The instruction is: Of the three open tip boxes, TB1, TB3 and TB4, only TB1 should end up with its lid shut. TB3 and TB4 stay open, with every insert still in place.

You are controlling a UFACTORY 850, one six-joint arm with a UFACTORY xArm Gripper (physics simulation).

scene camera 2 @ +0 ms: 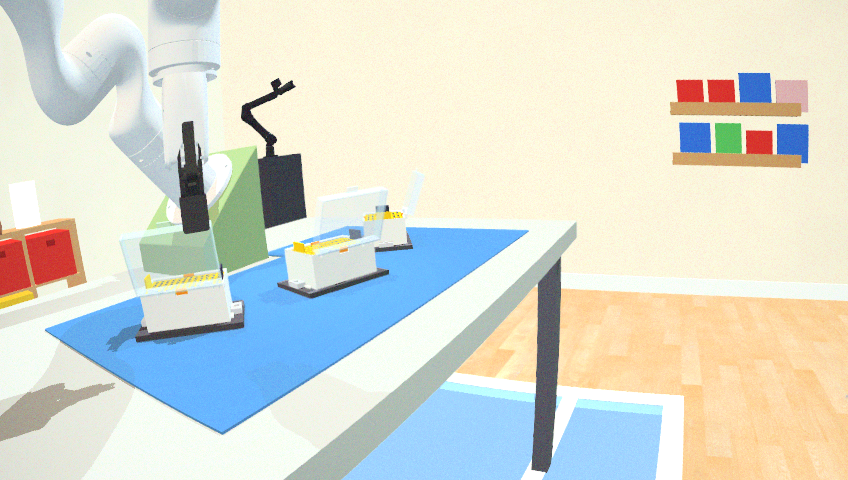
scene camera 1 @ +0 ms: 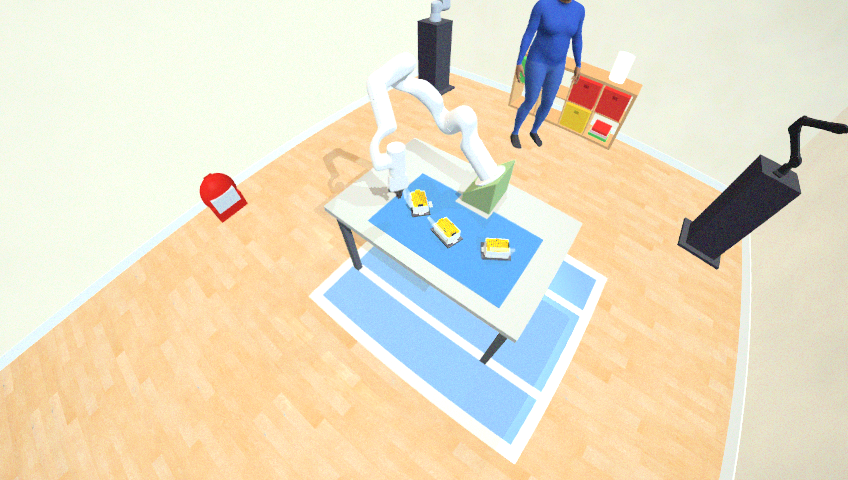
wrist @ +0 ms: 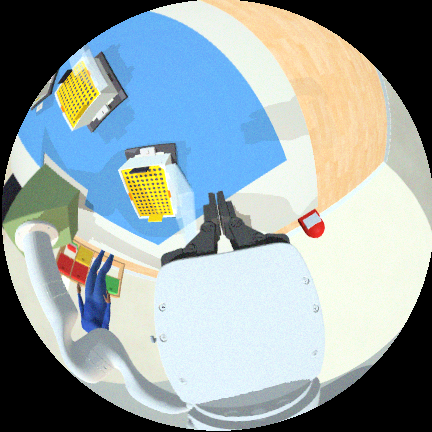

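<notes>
TB1 [scene camera 1: 418,202] [scene camera 2: 187,309] [wrist: 148,192] is a white box with a yellow insert in place. Its clear lid [scene camera 2: 130,255] [wrist: 185,202] stands open and upright. TB4 [scene camera 1: 447,230] [scene camera 2: 333,267] [wrist: 77,95] is the middle box, its lid [scene camera 2: 351,208] open and its yellow insert in place. TB3 [scene camera 1: 496,248] [scene camera 2: 392,231] is farthest along the row, its lid [scene camera 2: 415,193] open and yellow insert visible; it is cut off in the wrist view. My gripper [scene camera 1: 399,194] [scene camera 2: 195,230] [wrist: 216,200] is shut and empty, beside the outer side of TB1's lid near its upper edge. Contact is unclear.
The boxes stand on dark bases on a blue mat [scene camera 1: 493,285] [scene camera 2: 238,368] [wrist: 225,100] on the pale table [scene camera 1: 351,199] [scene camera 2: 309,404]. The arm's green wedge mount [scene camera 1: 490,193] [scene camera 2: 243,196] [wrist: 50,195] stands behind the row. A person in blue [scene camera 1: 553,41] [wrist: 95,295] stands beyond the table.
</notes>
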